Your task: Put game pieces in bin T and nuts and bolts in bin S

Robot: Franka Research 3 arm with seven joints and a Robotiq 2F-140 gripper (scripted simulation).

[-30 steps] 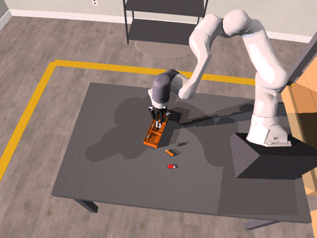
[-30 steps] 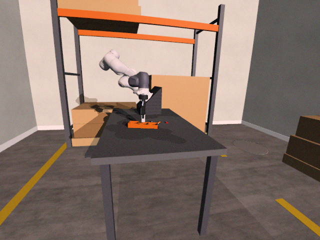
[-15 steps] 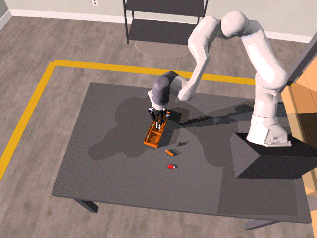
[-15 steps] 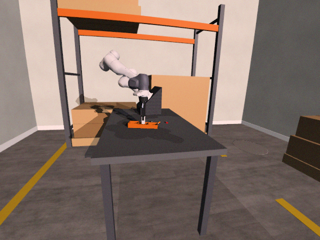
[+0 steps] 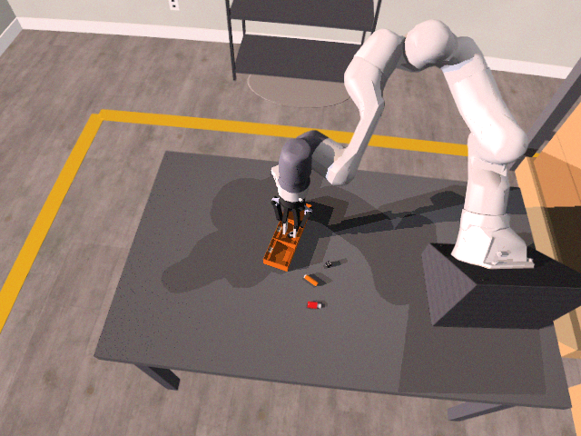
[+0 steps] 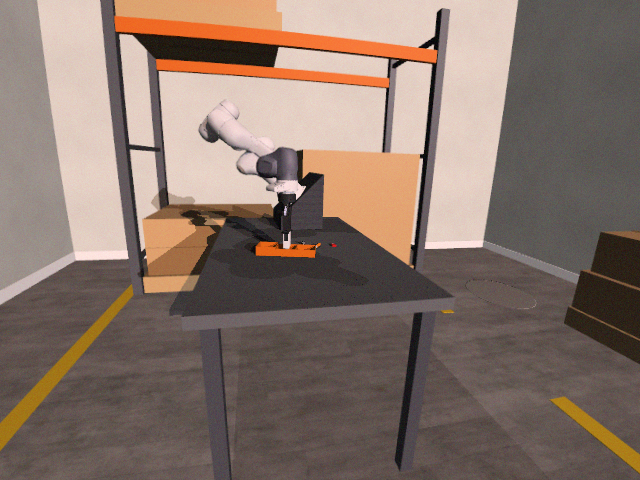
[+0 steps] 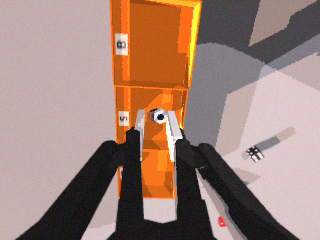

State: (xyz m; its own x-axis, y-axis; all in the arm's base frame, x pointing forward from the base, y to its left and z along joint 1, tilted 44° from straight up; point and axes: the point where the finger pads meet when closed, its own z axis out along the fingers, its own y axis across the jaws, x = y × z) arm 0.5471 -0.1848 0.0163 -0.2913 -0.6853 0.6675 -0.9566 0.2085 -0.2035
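Now: hand 40 mm above the grey nut and 10 mm past it. Round my hand: orange bin tray 40 mm below, 10 mm ahead; black die 130 mm behind, 100 mm to the left, 50 mm below; dark nut 50 mm below.
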